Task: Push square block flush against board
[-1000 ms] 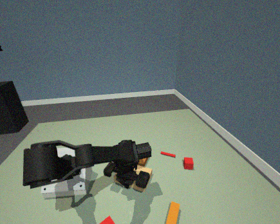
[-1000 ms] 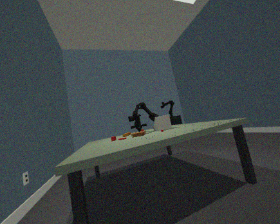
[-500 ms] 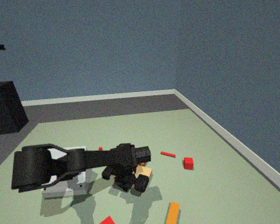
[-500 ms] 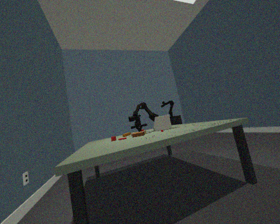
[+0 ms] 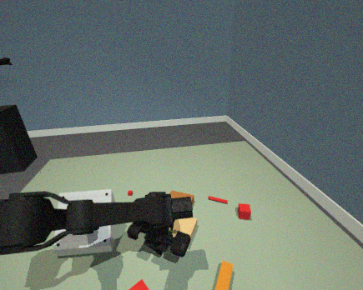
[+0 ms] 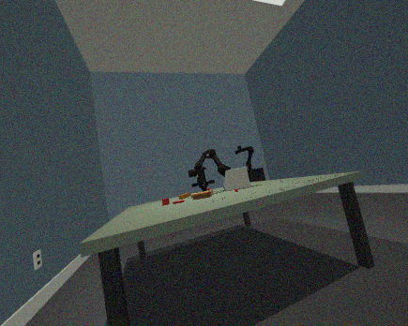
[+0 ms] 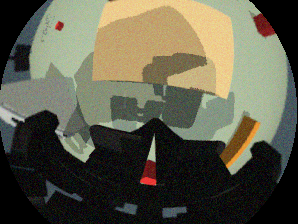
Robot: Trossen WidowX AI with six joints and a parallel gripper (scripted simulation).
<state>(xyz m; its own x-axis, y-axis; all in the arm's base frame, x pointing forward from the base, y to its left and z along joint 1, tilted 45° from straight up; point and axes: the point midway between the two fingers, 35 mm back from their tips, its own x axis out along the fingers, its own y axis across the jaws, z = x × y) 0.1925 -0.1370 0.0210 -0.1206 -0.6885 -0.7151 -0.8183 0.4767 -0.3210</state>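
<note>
Now: gripper tip 60 mm short of the tan block, 80 mm to the right of it and 10 mm below it. Round my gripper tip: thin red strip: 270 mm ahead, 190 mm to the left; orange board: 120 mm ahead, 180 mm to the right, 10 mm above.
</note>
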